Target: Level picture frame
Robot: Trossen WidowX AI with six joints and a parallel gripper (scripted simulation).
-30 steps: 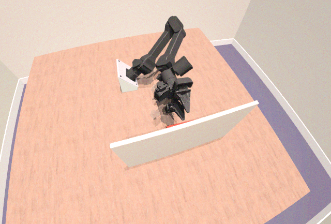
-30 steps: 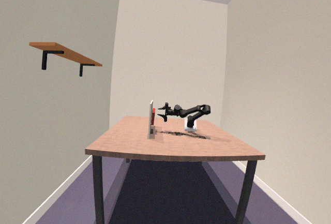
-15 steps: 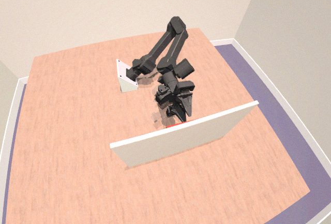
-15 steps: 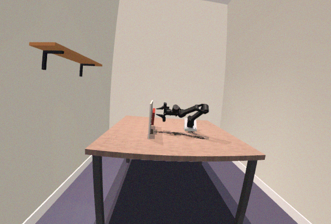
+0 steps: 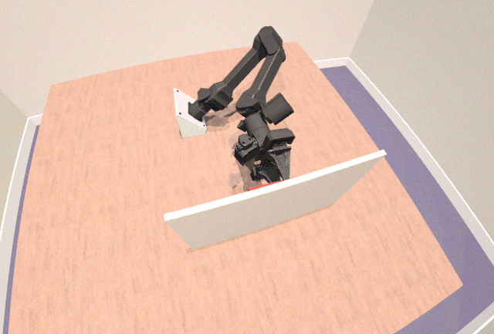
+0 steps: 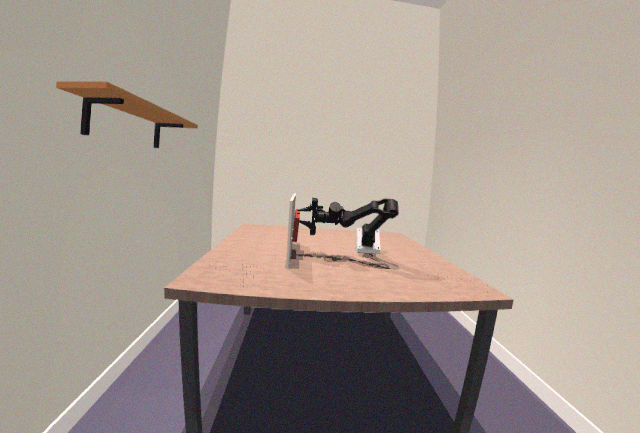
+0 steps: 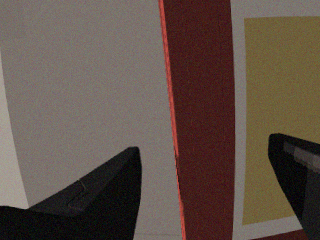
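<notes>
My gripper tip is 5 cm above the picture frame and 1 cm short of it. Round my gripper tip: wall panel (6 cm below, 2 cm ahead, 1 cm to the right).
</notes>
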